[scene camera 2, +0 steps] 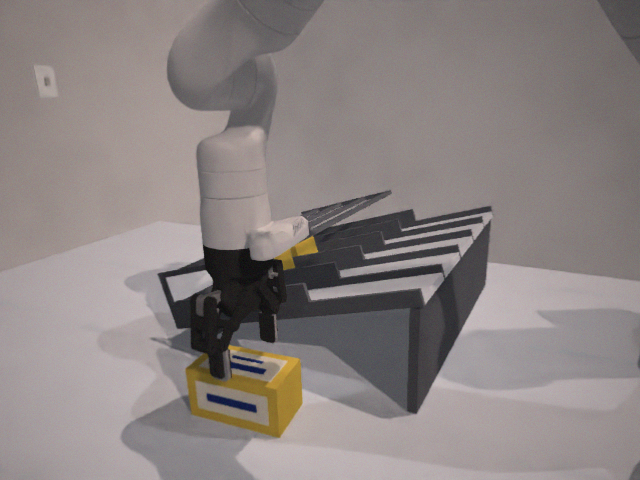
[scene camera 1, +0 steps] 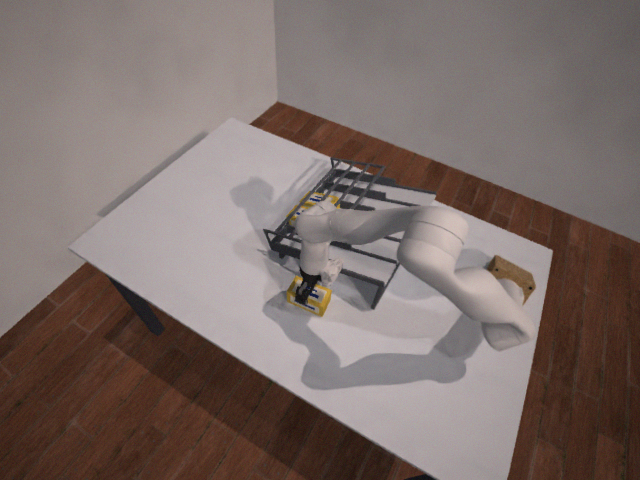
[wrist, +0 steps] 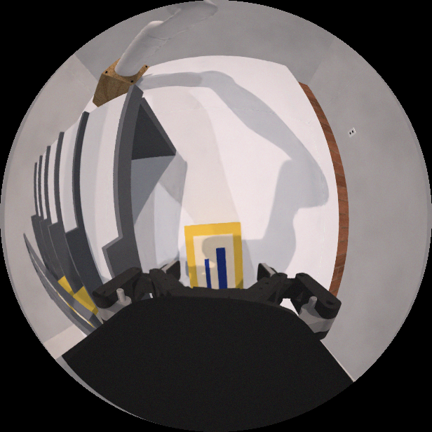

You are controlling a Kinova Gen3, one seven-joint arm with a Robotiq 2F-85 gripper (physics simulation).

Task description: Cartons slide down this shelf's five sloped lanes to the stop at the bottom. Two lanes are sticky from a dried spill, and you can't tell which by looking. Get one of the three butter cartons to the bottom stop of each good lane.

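Places are measured from the arm's base along level axes (x back, y right, z up), in metres.
Pixels of known places: gripper, between the fingertips: (scene camera 2: 247,358) (scene camera 1: 311,291).
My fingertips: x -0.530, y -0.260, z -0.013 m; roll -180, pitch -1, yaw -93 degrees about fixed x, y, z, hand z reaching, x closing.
Observation:
Ahead of a thing's pixels: the offset from my fingertips to its top centre. "spot": to the spot under its first point. Level surfaces: height alone.
One butter carton @[dx -0.009, dy +0.004, dz -0.011 m] (scene camera 1: 324,304) (scene camera 2: 232,403) (wrist: 214,240), yellow with white and blue labels, lies on the table beside the shelf. My gripper (scene camera 1: 306,295) (scene camera 2: 245,351) (wrist: 218,271) is open and empty, fingers down, low over this carton; in the wrist view its fingers stand on either side of it. The grey sloped shelf (scene camera 1: 361,277) (scene camera 2: 454,289) (wrist: 124,175) has five lanes. Two more cartons sit low in it, seemingly in the second lane @[spot: dx -0.076, dy +0.241, dz +0.032 m] (scene camera 2: 285,259) (wrist: 86,300) and third lane @[spot: dx -0.070, dy +0.308, dz +0.035 m] (scene camera 2: 305,246) (wrist: 65,285) from the loose carton's side. Whether they touch the stop is hidden.
Thin guard rails (scene camera 1: 356,163) (scene camera 2: 361,202) rise over the shelf's lower part, close to my wrist. The shelf's near side wall stands beside the loose carton. The arm reaches over the shelf from its wooden base block (scene camera 1: 504,268) (wrist: 112,90) on the table @[dz -0.075 m] (scene camera 1: 170,206).

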